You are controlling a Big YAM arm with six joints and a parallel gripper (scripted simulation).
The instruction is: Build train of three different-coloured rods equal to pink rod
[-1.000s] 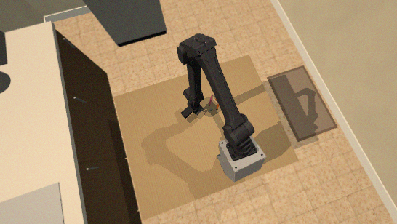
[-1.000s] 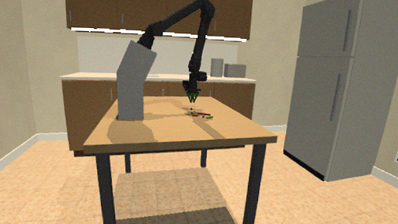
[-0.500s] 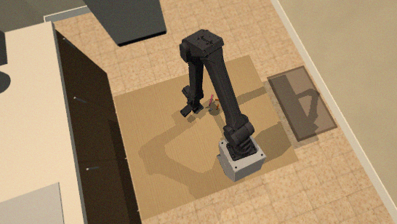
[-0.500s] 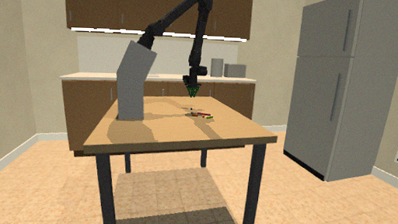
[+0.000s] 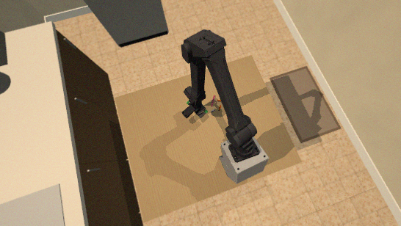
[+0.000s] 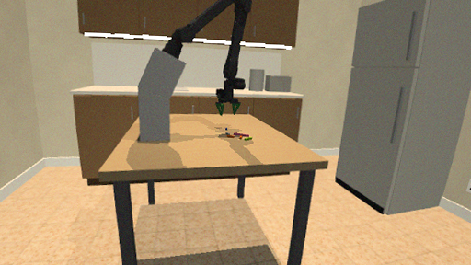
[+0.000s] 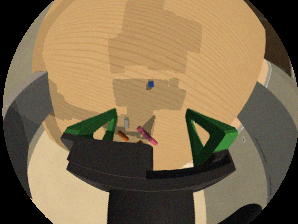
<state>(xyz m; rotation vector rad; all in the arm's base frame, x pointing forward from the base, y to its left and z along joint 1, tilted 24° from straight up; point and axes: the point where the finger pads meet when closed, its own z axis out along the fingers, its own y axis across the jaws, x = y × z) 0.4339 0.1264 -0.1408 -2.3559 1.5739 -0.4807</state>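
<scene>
The grey rod is 12 cm to the right of my hand, 9 cm below it and 2 cm behind it. Round my hand: lime rod 23 cm to the right, 9 cm below, 7 cm ahead; blue rod 9 cm below, 1 cm to the left; pink rod 14 cm to the right, 9 cm below, 5 cm ahead.
</scene>
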